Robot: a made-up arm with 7 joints. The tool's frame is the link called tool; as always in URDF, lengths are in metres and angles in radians. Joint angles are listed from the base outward. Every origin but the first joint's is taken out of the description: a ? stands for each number. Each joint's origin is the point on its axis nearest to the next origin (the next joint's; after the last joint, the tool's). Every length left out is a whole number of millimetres.
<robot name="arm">
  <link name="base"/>
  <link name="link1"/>
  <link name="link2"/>
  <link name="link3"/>
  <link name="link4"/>
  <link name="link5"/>
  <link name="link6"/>
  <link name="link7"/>
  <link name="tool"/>
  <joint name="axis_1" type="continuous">
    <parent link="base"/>
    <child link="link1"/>
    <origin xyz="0.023 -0.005 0.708" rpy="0 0 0"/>
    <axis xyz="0 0 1"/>
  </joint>
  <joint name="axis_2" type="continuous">
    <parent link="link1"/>
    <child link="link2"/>
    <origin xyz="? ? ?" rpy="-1.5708 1.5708 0"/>
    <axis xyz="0 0 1"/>
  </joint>
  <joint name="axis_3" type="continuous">
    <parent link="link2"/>
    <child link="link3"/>
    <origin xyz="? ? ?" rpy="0 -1.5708 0"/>
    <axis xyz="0 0 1"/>
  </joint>
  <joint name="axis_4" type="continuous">
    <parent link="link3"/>
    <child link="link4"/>
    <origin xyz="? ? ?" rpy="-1.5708 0 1.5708"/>
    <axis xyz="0 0 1"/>
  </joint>
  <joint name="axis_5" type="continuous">
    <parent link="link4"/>
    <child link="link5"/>
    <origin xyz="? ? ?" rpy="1.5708 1.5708 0"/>
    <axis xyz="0 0 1"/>
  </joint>
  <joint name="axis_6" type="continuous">
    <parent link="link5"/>
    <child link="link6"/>
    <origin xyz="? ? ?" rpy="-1.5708 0 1.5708"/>
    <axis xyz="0 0 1"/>
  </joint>
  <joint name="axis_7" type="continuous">
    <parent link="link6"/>
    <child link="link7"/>
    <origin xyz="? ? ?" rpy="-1.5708 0 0"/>
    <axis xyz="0 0 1"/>
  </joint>
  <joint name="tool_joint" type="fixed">
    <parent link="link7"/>
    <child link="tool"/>
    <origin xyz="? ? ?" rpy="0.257 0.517 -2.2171"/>
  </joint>
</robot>
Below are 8 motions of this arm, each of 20 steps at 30 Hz.
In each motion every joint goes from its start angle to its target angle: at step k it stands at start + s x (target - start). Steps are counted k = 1, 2, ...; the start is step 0. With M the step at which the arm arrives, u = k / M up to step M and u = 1 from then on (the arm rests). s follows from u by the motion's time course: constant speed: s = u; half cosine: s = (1 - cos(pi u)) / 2; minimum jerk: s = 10 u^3 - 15 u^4 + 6 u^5.
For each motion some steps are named. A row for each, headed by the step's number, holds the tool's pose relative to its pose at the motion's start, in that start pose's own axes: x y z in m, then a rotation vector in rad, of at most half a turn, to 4 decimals.
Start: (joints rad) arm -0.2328 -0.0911 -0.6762 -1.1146 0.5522 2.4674 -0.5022
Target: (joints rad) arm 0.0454 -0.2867 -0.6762 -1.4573 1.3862 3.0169 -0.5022
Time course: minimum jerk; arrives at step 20
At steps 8, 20:
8: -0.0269 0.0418 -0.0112 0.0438 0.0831 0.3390
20: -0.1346 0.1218 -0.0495 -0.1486 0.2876 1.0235

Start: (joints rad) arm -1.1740 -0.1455 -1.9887 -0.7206 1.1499 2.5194 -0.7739
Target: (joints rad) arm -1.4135 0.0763 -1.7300 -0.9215 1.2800 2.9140 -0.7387
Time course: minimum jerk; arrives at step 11
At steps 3, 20:
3: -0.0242 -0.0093 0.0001 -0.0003 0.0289 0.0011
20: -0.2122 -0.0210 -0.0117 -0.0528 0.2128 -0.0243

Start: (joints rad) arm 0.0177 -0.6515 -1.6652 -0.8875 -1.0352 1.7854 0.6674
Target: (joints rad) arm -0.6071 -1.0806 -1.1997 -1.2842 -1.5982 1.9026 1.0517
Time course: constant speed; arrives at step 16
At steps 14, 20:
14: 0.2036 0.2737 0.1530 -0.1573 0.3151 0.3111
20: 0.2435 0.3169 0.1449 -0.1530 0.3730 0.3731

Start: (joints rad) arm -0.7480 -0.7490 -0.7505 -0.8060 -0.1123 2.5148 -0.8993
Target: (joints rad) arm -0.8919 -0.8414 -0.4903 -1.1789 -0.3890 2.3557 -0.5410
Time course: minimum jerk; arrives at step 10
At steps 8, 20:
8: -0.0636 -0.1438 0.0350 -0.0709 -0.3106 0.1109
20: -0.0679 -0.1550 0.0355 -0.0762 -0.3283 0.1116

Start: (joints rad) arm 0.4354 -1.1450 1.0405 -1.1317 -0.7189 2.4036 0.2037
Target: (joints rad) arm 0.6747 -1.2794 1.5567 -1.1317 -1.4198 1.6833 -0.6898
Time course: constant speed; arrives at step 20
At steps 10, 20:
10: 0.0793 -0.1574 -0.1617 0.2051 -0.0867 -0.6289
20: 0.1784 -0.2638 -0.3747 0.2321 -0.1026 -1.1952

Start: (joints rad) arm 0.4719 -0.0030 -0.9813 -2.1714 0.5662 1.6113 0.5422
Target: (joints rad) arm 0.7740 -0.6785 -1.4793 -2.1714 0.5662 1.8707 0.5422
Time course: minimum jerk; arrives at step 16
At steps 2, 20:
2: 0.0048 0.0032 -0.0039 0.0101 -0.0083 0.0022
20: 0.3427 0.0857 0.0475 0.3365 -0.6322 0.1983

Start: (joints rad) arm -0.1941 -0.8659 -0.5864 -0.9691 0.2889 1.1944 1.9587
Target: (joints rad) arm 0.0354 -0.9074 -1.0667 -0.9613 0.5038 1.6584 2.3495
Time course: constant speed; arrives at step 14
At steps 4, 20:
4: 0.0444 -0.1035 0.0245 -0.1371 -0.1166 0.1855
20: 0.1671 -0.3364 0.1349 -0.5095 -0.3729 0.6661

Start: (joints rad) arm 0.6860 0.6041 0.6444 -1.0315 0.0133 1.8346 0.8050
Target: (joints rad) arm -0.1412 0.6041 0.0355 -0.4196 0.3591 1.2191 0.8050
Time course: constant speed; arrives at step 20
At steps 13, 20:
13: 0.7437 0.2394 -0.2085 -0.1405 0.3428 0.6851
20: 0.9132 0.5036 -0.4303 -0.1910 0.5287 0.9882

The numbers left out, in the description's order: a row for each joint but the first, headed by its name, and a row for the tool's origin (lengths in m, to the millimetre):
axis_2: -0.02 0.013 0
axis_3: -0.538 -0.017 0
axis_4: -0.043 -0.159 0
axis_5: 0.085 -0.539 0
axis_6: -0.026 0.029 0
axis_7: -0.091 -0.018 0
tool: 0.019 0.012 0

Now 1 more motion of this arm.
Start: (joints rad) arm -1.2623 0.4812 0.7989 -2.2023 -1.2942 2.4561 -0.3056
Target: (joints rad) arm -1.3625 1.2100 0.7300 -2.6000 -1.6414 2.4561 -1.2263
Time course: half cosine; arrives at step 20
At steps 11, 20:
11: -0.2399 -0.1474 0.1430 0.7921 -0.2080 -0.4001
20: -0.3576 -0.3074 0.1446 1.3964 -0.0619 -0.7023

